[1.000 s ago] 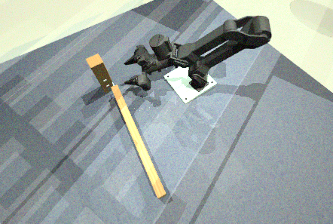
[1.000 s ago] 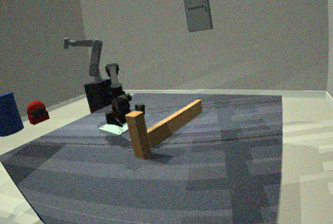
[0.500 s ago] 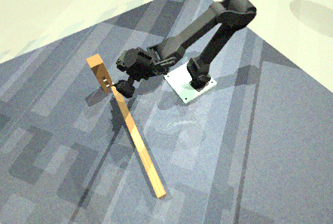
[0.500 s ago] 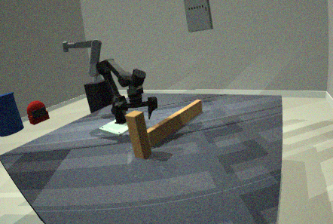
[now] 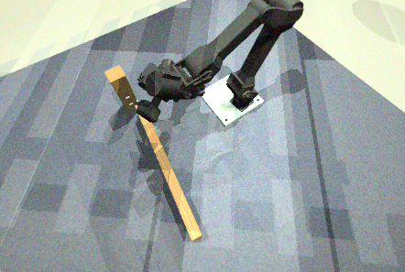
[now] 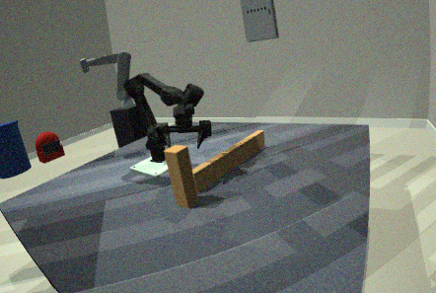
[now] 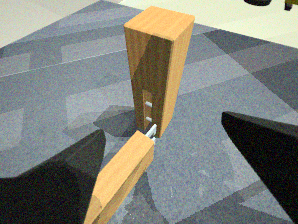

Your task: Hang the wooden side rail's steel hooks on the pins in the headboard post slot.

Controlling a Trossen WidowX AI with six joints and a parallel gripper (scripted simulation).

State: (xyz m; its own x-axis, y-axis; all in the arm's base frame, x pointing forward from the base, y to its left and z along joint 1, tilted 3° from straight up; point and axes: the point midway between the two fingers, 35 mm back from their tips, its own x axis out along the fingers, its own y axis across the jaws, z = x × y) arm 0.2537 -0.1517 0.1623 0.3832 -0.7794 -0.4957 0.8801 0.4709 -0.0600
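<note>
My gripper tip is now 4 cm short of the headboard post, 8 cm to the left of it and 6 cm above it.
</note>
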